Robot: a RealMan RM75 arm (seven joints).
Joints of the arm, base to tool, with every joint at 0 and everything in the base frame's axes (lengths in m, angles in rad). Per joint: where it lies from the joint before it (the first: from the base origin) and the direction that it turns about. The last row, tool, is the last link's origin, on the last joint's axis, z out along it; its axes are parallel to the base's.
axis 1: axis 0 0 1 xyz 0 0 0.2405
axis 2: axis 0 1 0 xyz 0 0 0
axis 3: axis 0 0 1 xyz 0 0 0.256
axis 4: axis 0 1 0 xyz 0 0 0
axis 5: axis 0 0 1 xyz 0 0 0.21
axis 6: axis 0 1 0 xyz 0 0 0
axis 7: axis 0 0 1 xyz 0 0 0.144
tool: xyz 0 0 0
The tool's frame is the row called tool.
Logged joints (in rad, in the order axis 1, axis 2, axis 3, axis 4, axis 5, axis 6, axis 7), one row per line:
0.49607 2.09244 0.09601 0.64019 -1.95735 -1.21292 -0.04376
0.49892 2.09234 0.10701 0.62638 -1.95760 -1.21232 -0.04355
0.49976 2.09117 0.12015 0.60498 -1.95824 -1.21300 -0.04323
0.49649 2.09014 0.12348 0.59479 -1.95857 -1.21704 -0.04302
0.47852 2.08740 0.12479 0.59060 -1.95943 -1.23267 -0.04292
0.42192 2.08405 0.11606 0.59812 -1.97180 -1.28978 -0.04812
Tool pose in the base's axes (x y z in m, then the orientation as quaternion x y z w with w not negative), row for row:
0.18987 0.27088 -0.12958 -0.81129 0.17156 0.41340 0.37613
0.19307 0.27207 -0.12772 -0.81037 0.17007 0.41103 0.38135
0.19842 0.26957 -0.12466 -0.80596 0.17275 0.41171 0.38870
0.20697 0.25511 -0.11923 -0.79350 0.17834 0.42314 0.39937
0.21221 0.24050 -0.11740 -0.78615 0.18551 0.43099 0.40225
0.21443 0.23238 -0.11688 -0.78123 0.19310 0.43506 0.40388
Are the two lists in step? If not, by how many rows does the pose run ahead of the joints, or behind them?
The pose runs 2 rows ahead of the joints: the pose in row i belongs to the joints in row i + 2.
